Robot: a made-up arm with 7 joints.
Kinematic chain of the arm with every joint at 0, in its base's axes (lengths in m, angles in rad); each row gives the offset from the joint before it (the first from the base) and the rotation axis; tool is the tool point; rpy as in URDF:
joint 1: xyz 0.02 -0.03 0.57 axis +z
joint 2: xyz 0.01 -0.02 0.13 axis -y
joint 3: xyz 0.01 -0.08 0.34 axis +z
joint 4: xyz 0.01 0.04 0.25 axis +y
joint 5: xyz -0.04 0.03 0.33 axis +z
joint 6: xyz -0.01 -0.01 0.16 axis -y
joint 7: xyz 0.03 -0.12 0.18 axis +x
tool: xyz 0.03 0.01 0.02 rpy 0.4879 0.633 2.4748
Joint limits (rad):
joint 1: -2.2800..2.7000
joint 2: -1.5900..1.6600
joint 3: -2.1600..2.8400
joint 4: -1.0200..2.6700
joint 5: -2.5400..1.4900
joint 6: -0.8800..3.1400
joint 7: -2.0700..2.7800
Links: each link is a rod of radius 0.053 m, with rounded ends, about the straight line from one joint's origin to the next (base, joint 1, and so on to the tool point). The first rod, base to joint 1, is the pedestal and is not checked.
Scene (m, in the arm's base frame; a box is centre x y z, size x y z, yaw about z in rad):
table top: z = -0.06
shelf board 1: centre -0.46 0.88 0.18 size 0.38 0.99 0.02 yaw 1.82
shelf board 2: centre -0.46 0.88 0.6 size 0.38 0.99 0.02 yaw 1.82
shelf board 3: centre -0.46 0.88 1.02 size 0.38 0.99 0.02 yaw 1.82
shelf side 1: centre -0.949 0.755 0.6 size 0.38 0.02 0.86 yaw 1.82
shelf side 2: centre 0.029 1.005 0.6 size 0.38 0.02 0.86 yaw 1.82
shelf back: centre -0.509 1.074 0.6 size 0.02 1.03 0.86 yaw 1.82
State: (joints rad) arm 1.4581 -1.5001 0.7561 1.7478 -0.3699 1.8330 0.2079
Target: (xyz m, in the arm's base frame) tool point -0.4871 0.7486 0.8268
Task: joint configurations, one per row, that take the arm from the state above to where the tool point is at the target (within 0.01 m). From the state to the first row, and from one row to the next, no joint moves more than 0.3 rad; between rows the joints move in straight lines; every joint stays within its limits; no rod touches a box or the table.
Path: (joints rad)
1: 1.3882 -1.4693 0.7640 1.9899 -0.3385 1.8714 0.2012
2: 1.3183 -1.4386 0.7719 2.2321 -0.3072 1.9097 0.1944
3: 1.4445 -1.2141 0.9675 2.2761 -0.4118 1.9274 0.1854
4: 1.5706 -0.9897 1.1631 2.3201 -0.5165 1.9450 0.1763
5: 1.6159 -1.0383 1.1173 2.1201 -0.5092 1.9110 0.1843
6: 1.6612 -1.0870 1.0716 1.9201 -0.5020 1.8769 0.1924
7: 1.7065 -1.1356 1.0258 1.7201 -0.4948 1.8429 0.2004

